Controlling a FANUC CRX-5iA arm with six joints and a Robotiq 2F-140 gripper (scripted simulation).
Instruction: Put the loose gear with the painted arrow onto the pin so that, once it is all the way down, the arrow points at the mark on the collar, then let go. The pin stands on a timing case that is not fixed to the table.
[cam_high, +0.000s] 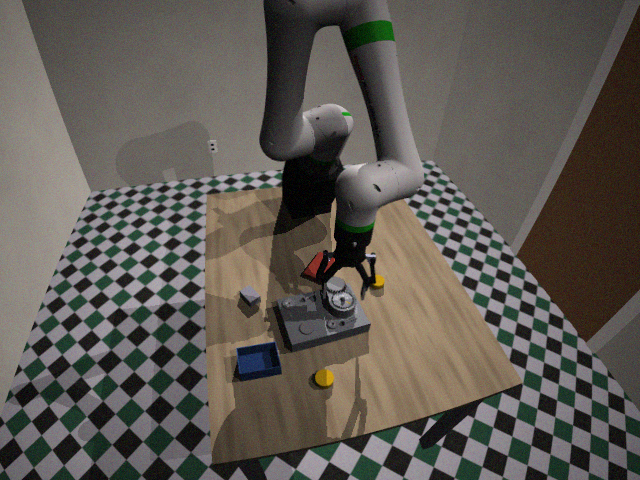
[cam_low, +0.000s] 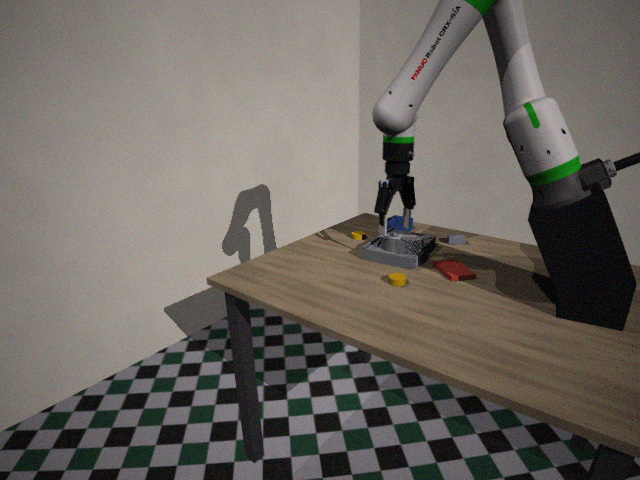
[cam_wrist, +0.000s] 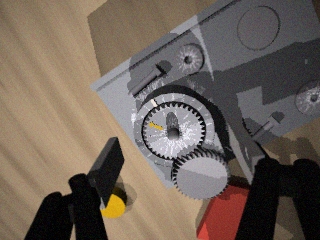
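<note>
Now: hand 5 cm above the gear. The rest, counted from my hand: small grey block 16 cm behind, 24 cm to the right, 10 cm below; then red block 20 cm behind, 3 cm to the left, 11 cm below; then grey bolt 7 cm behind, 8 cm to the right, 7 cm below.
</note>
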